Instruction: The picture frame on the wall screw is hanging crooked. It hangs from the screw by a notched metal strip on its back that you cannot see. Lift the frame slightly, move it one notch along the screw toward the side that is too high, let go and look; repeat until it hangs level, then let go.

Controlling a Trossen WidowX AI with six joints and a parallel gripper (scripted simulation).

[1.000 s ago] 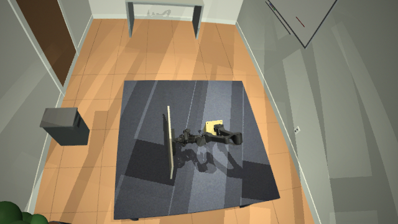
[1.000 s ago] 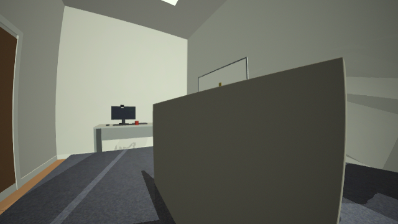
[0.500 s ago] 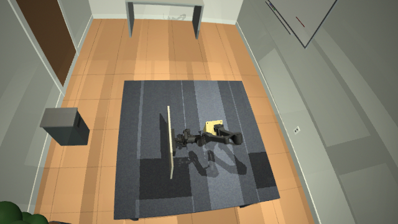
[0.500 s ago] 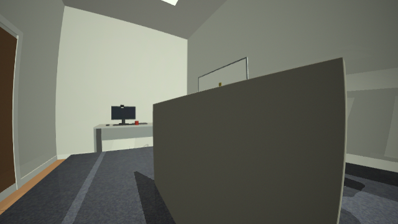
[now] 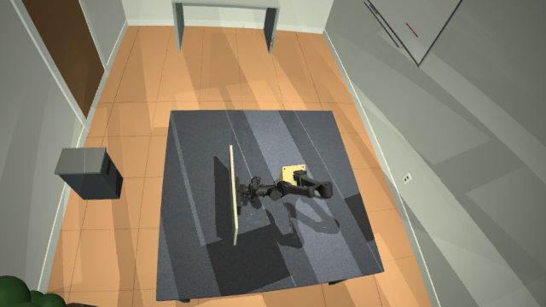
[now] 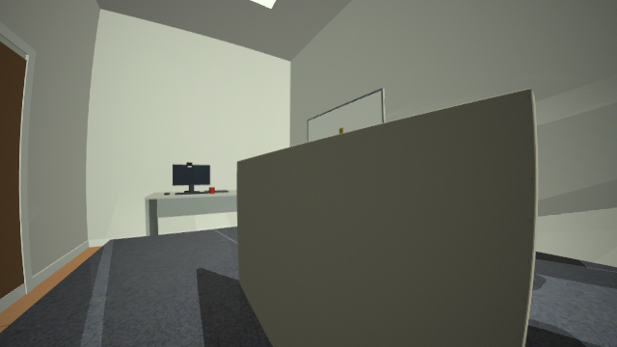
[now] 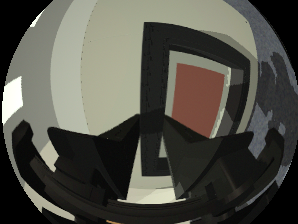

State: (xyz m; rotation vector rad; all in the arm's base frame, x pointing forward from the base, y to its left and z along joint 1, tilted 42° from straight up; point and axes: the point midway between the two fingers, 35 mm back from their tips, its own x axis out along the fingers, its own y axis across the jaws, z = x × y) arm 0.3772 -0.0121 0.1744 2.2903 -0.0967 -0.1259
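The picture frame lies 50 mm below my gripper tip and 10 mm ahead of it. Also, from my gripper tip: wall panel (60 mm below, 20 mm ahead, 10 mm to the right).
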